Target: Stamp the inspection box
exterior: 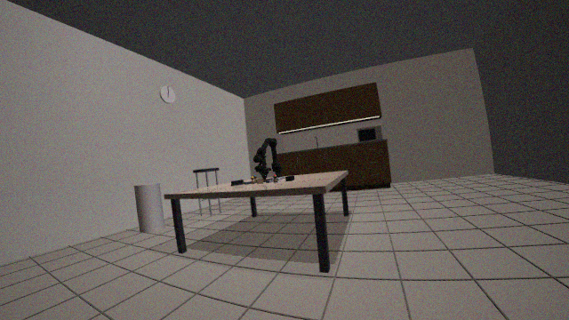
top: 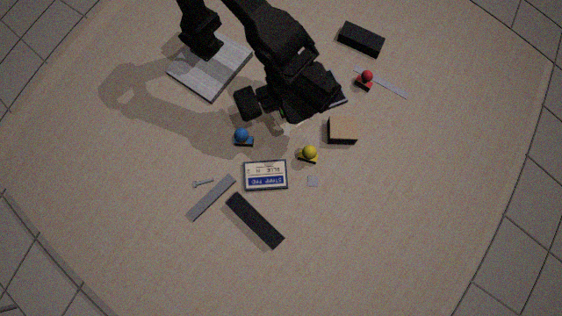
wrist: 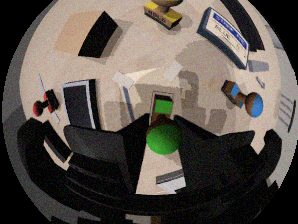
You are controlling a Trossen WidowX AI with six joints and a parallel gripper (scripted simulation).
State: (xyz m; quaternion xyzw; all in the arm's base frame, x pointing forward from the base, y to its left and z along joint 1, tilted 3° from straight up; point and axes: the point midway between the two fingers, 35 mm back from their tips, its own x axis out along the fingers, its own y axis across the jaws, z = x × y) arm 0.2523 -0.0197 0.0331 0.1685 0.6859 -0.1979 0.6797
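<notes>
Right now the green-knobbed stamp is right at my gripper tip. Also, from my gripper tip: black ink pad 100 mm to the left, 50 mm ahead, 20 mm below; then blue stamp 110 mm to the right, 20 mm behind; then white lined card 30 mm below, 10 mm to the left.
</notes>
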